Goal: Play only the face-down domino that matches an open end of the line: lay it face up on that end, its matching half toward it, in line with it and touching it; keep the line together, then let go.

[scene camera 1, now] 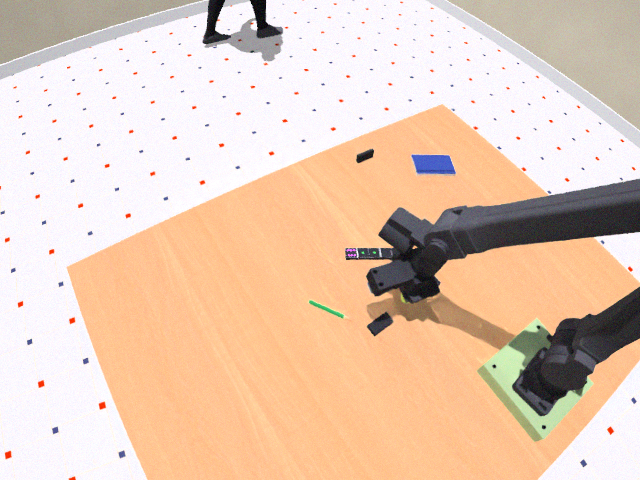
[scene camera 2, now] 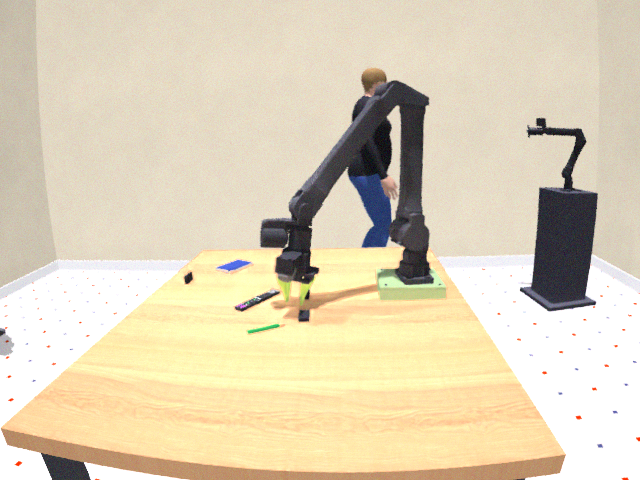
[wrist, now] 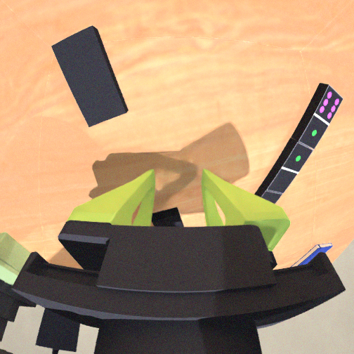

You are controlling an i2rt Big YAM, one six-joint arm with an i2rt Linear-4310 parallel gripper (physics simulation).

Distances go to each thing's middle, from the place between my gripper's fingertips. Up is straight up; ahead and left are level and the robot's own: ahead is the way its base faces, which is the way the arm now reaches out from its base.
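Labels:
The blue book (scene camera 1: 425, 165) is 200 mm ahead of my hand and 360 mm to the right of it, and then there's the black domino (wrist: 82, 58), which is 20 mm behind my hand and 90 mm to the left of it.

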